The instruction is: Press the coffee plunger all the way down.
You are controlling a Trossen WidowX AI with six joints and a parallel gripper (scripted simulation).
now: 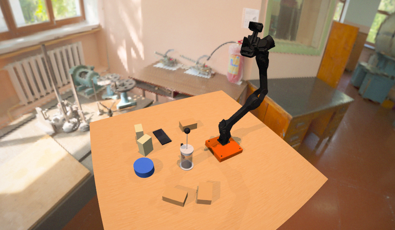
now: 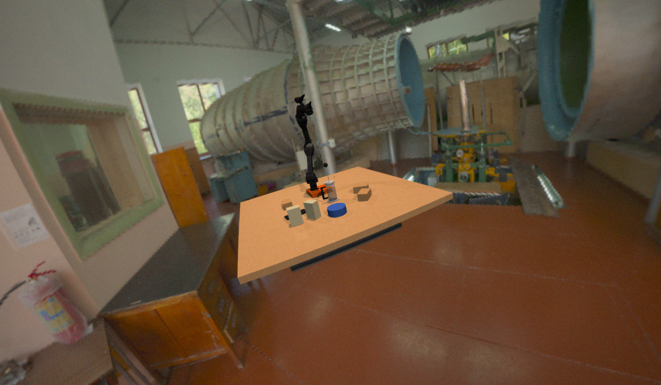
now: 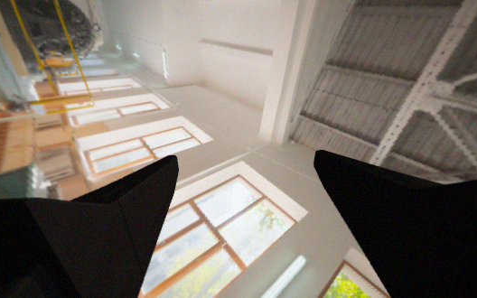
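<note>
Right now my gripper tip is 24 cm short of the coffee press, 9 cm to the left of it and 63 cm above it. From my gripper tip the other things lie so: blue disc 47 cm ahead, 15 cm to the right, 74 cm below.
</note>
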